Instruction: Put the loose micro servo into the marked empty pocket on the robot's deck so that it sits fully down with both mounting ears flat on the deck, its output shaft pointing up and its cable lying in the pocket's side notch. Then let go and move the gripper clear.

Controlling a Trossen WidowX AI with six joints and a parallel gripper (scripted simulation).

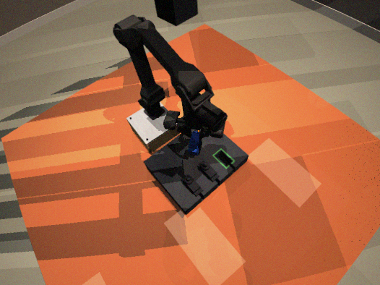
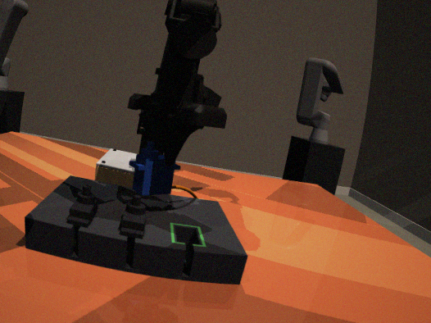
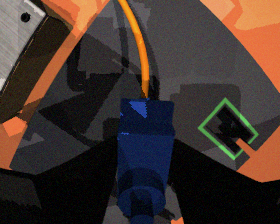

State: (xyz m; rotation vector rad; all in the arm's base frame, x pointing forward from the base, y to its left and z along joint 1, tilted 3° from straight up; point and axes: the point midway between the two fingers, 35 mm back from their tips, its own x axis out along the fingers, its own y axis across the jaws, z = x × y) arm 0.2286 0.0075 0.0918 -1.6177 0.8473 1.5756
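The dark deck is 100 mm below my gripper tip, 30 mm to the right of it and 10 mm behind it.
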